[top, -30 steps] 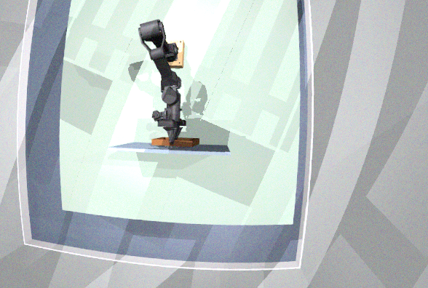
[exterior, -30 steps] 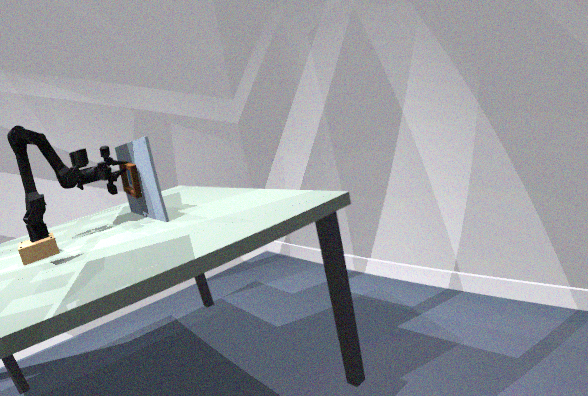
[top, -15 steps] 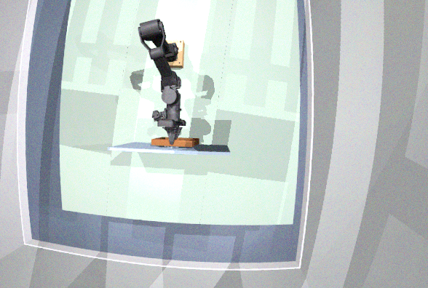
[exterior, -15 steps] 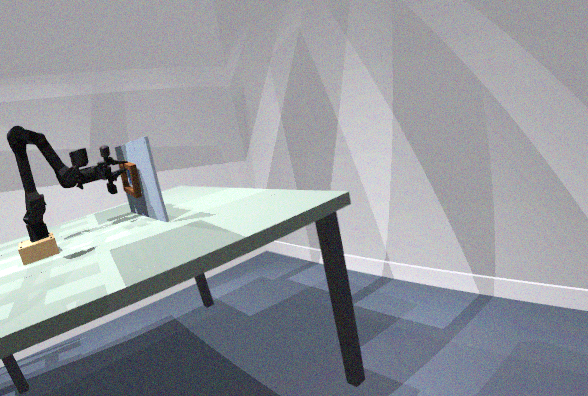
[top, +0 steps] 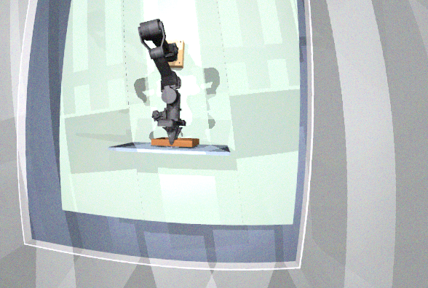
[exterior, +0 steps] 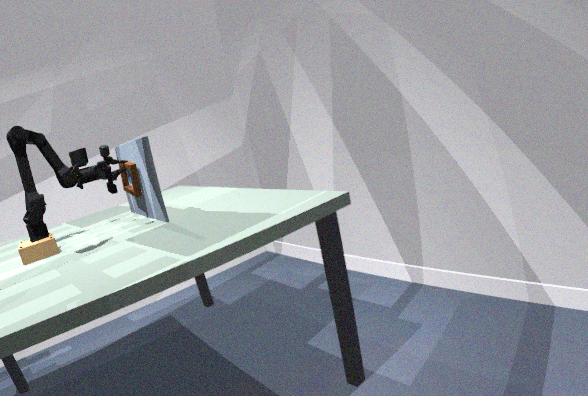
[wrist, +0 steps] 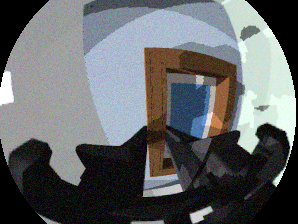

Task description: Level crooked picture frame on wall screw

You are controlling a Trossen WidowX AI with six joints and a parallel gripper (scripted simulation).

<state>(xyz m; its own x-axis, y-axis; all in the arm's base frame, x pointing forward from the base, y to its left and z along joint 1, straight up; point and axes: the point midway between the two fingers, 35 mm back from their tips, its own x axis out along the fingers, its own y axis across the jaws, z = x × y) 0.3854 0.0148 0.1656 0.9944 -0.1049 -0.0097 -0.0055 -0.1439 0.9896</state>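
My gripper tip is 5 cm above the picture frame and 1 cm to the right of it. From my gripper tip the other things lie so: wall panel (7 cm below, 1 cm to the right, 1 cm ahead).
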